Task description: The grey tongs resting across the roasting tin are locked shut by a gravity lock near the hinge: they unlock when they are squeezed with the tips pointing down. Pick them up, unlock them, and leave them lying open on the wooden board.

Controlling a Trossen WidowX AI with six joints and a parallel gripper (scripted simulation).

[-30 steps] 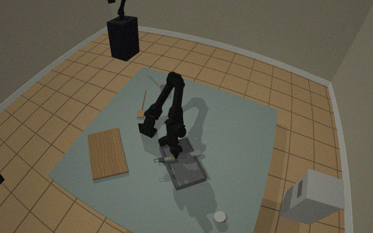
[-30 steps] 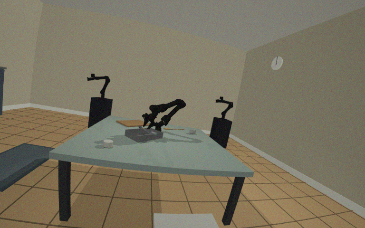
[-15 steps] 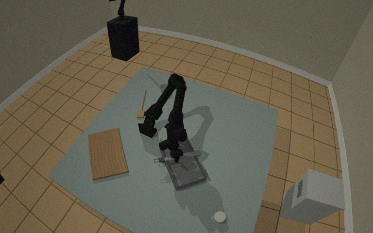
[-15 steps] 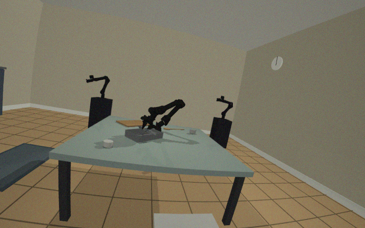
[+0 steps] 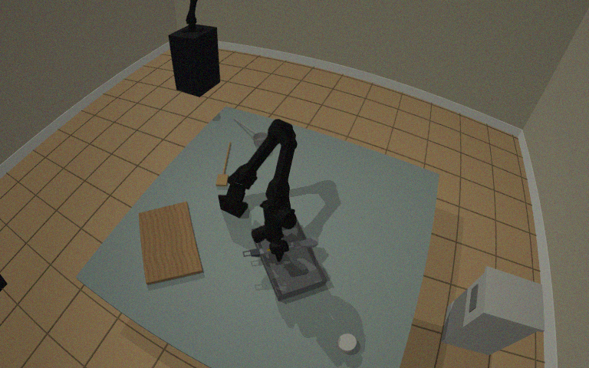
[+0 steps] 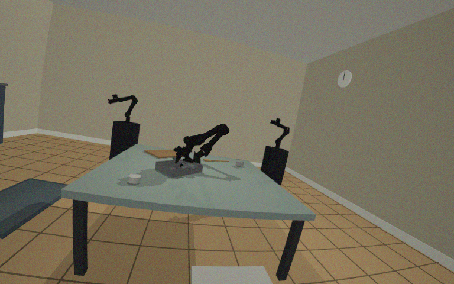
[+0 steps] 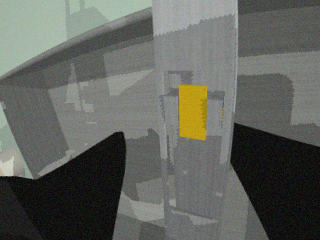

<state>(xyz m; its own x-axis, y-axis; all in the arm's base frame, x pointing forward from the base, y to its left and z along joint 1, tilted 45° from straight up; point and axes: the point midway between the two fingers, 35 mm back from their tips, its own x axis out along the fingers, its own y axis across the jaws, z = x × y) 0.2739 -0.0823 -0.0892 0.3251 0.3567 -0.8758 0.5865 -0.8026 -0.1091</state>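
Now: the grey roasting tin 3 cm ahead of my gripper tip and 2 cm to the left of it. Round my gripper tip: white round cup: 37 cm ahead, 19 cm to the right, 1 cm below; then wooden board: 44 cm behind, 16 cm to the right, 2 cm below.
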